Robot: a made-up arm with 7 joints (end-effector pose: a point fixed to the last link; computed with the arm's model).
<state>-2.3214 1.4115 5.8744 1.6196 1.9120 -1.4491 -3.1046</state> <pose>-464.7 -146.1 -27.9 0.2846 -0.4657 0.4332 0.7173</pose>
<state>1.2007 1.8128 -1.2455 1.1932 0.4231 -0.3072 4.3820</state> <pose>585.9 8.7 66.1 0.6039 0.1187 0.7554 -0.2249</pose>
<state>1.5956 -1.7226 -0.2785 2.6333 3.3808 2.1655 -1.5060</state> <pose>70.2 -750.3 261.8 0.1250 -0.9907 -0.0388 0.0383</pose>
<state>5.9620 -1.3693 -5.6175 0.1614 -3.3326 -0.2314 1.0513</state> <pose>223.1 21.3 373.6 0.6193 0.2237 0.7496 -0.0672</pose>
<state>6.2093 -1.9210 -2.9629 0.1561 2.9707 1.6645 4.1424</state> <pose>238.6 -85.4 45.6 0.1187 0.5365 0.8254 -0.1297</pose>
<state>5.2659 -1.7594 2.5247 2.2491 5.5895 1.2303 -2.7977</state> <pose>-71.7 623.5 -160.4 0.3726 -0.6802 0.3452 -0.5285</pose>
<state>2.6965 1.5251 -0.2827 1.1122 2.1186 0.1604 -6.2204</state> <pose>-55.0 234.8 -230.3 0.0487 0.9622 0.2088 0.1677</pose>
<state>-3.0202 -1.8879 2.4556 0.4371 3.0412 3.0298 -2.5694</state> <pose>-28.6 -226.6 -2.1 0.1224 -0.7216 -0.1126 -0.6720</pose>
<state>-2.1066 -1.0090 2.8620 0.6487 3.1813 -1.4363 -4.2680</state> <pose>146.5 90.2 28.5 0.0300 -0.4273 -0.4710 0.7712</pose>
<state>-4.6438 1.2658 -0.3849 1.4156 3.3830 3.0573 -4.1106</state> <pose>143.5 496.7 11.3 0.1599 0.1775 0.0081 -0.9710</pose>
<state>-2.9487 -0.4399 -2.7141 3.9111 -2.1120 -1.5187 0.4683</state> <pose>11.0 -34.0 835.4 0.4929 -0.3572 0.4273 0.6685</pose>
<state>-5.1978 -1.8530 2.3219 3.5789 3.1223 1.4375 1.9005</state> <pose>-134.9 -702.3 277.4 0.9197 0.1440 0.3628 0.0425</pose>
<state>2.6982 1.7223 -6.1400 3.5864 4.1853 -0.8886 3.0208</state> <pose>-621.9 232.7 344.2 0.5374 -0.2483 -0.6974 0.4040</pose>
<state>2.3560 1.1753 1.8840 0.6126 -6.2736 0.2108 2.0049</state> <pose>-241.8 -381.7 387.9 0.5127 0.4393 0.6541 -0.3410</pose>
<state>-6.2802 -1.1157 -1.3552 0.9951 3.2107 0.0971 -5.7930</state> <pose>3.6 -493.0 398.1 0.6646 0.7013 0.1646 0.1983</pose>
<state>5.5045 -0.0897 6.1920 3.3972 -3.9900 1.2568 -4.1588</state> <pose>-135.2 211.3 987.2 0.7327 -0.6642 0.1300 0.0715</pose>
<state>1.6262 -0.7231 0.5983 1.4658 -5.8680 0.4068 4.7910</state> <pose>-326.9 117.2 856.6 0.2838 0.2238 -0.6414 -0.6767</pose>
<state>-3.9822 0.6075 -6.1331 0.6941 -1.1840 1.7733 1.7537</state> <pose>-204.8 251.4 15.9 0.3142 0.4222 0.5269 0.6674</pose>
